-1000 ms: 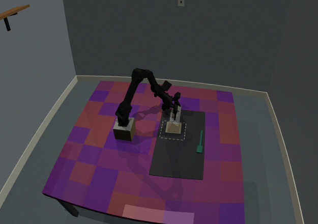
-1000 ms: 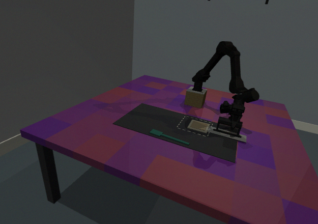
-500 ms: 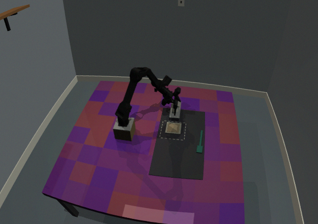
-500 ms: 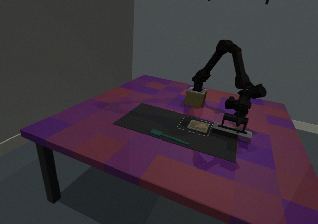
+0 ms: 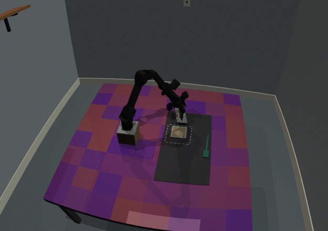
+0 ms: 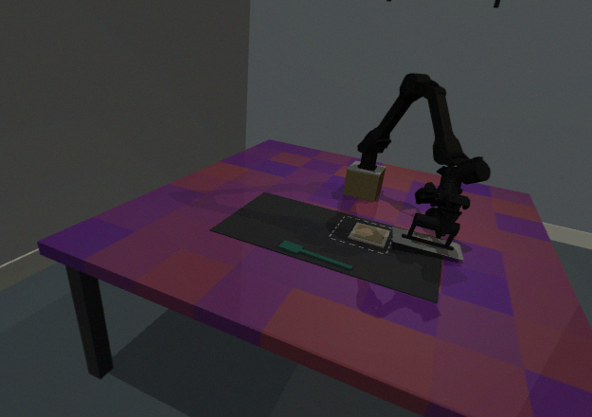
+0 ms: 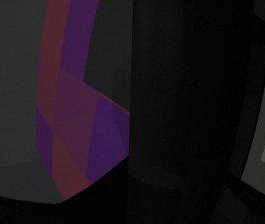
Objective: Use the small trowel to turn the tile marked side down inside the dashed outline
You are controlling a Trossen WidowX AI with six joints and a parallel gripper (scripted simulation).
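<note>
The tan tile is 19 cm to the right of my gripper tip, 6 cm below it and 2 cm behind it. From my gripper tip the other things lie so: teal trowel (32 cm to the right, 18 cm ahead, 6 cm below); dark mat (30 cm to the right, 8 cm below, 4 cm ahead).
</note>
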